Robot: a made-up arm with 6 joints.
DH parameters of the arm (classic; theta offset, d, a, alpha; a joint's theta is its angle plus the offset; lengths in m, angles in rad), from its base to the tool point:
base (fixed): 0 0.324 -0.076 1.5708
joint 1: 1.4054 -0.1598 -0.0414 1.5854
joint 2: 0 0.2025 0.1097 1.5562
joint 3: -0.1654 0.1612 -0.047 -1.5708
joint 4: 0 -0.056 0.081 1.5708
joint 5: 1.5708 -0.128 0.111 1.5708
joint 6: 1.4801 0 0.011 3.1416
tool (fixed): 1.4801 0.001 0 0
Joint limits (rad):
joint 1: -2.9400..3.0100
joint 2: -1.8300..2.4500
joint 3: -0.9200..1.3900
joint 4: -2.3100..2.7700
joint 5: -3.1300..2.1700
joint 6: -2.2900..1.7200
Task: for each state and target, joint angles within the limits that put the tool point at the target. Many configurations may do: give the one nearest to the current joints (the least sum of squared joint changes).
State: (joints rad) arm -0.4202 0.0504 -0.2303 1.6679 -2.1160 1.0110
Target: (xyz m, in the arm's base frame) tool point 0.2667 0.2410 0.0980
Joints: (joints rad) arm -0.0963 -0.1344 -0.9200 2.2129 -1.8003 1.0399
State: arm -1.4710 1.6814 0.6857 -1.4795 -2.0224 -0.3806
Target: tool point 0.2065 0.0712 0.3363
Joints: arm -1.2195 1.2763 -0.0241 -1.3584 -2.5528 -0.3633
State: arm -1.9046 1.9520 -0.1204 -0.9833 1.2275 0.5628
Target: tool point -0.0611 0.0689 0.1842
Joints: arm -1.6115 1.4377 -0.4004 -0.9284 1.6318 0.5470
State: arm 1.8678 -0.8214 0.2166 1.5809 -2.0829 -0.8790
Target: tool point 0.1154 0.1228 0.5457
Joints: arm 1.8229 -0.5976 -0.2318 2.1185 -1.9965 -0.8941
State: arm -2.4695 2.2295 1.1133 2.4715 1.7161 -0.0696
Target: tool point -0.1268 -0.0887 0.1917
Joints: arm -2.6213 2.2601 1.0626 2.4471 1.6344 -0.0611
